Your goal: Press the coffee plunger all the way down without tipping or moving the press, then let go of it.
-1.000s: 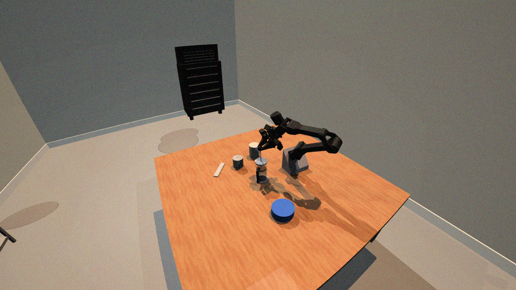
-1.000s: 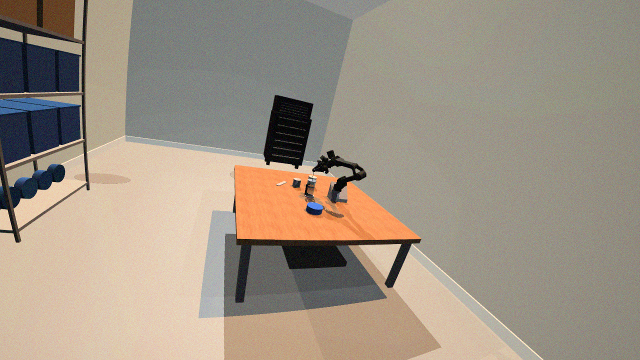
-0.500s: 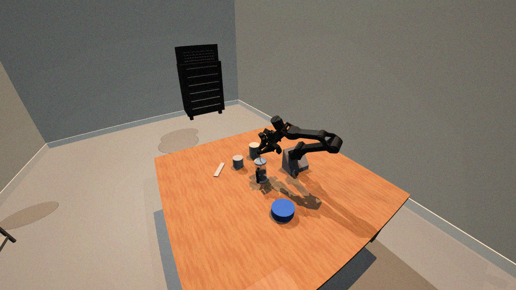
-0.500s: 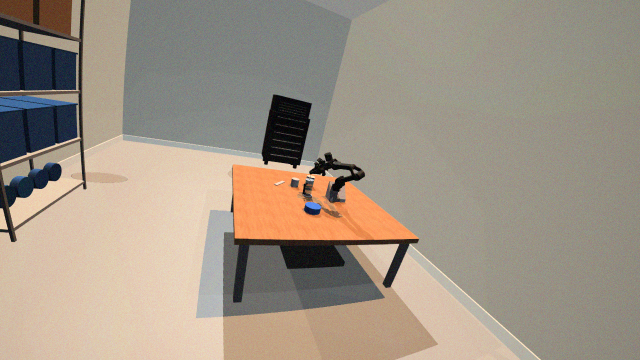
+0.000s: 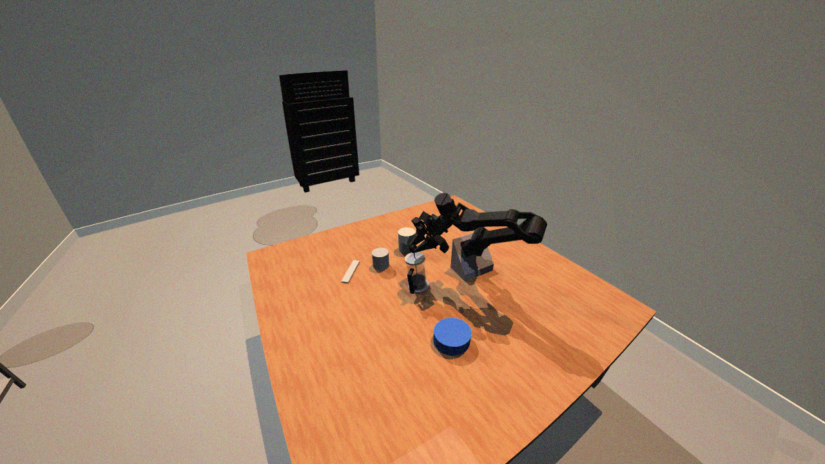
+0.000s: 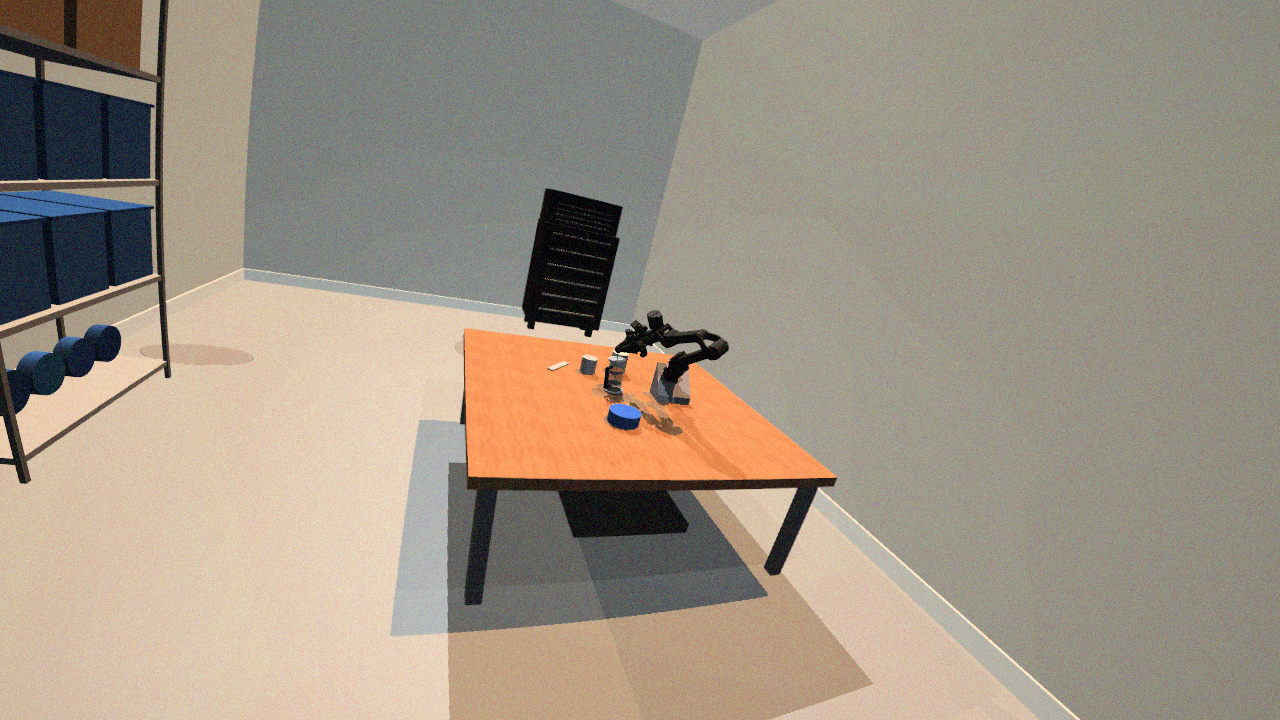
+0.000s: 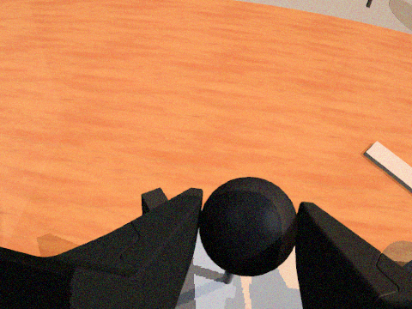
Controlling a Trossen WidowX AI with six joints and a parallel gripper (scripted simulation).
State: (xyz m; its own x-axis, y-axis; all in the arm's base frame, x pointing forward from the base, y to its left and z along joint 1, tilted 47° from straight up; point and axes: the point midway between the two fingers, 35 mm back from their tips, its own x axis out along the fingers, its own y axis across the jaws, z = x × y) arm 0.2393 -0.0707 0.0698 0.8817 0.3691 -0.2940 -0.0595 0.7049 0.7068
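Right now my gripper tip is 9 cm above the coffee press and 1 cm to the right of it.
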